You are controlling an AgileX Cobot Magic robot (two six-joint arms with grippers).
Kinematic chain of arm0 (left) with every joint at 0, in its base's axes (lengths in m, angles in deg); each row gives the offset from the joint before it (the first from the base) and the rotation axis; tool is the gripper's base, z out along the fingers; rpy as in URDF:
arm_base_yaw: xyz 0 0 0.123 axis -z
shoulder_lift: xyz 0 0 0 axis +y
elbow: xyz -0.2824 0 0.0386 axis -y
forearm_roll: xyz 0.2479 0 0.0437 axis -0.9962 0 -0.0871
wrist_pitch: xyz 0 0 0 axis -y
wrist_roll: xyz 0.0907 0 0.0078 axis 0.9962 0 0.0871
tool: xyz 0 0 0 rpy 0 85 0
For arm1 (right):
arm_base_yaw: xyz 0 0 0.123 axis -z
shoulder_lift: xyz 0 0 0 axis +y
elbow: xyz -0.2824 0 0.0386 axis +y
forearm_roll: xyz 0.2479 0 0.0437 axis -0.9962 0 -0.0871
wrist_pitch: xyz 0 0 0 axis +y
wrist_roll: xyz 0.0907 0 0.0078 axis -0.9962 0 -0.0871
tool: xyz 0 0 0 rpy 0 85 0
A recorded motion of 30 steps. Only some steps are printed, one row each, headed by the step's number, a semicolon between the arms.
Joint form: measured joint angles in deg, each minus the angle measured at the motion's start. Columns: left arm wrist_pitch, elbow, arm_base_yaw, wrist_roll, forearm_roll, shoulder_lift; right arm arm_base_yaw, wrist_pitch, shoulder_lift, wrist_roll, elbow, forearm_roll.
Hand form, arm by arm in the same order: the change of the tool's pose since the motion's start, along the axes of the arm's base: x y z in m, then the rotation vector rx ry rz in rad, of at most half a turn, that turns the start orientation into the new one. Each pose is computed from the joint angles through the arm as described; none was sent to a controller.
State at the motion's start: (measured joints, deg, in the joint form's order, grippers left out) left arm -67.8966 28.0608 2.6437 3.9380 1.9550 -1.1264; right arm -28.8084 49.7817 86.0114 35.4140 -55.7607 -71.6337
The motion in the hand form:
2: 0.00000 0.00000 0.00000 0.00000 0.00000 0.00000; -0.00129 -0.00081 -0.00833 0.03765 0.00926 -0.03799
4: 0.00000 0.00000 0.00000 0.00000 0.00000 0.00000; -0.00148 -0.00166 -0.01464 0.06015 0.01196 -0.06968
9: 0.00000 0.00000 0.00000 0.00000 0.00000 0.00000; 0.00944 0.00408 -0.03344 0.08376 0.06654 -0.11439
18: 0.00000 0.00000 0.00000 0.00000 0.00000 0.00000; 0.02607 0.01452 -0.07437 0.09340 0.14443 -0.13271
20: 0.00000 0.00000 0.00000 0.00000 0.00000 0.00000; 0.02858 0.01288 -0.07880 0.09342 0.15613 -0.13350
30: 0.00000 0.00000 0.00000 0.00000 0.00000 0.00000; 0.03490 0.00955 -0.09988 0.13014 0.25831 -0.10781
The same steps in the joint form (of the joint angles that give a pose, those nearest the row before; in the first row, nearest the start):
2: 0.00 0.00 0.00 0.00 0.00 0.00; 0.00 -1.85 0.00 3.91 2.76 -5.47
4: 0.00 0.00 0.00 0.00 0.00 0.00; 0.00 -3.30 0.12 6.97 4.65 -9.48
9: 0.00 0.00 0.00 0.00 0.00 0.00; 0.00 -4.16 4.22 10.43 5.18 -15.57
18: 0.00 0.00 0.00 0.00 0.00 0.00; 0.00 -2.97 12.96 17.61 5.18 -23.30
20: 0.00 0.00 0.00 0.00 0.00 0.00; 0.59 -2.29 13.85 17.97 5.18 -23.41
30: 0.00 0.00 0.00 0.00 0.00 0.00; 2.64 3.80 18.68 18.52 5.18 -24.50

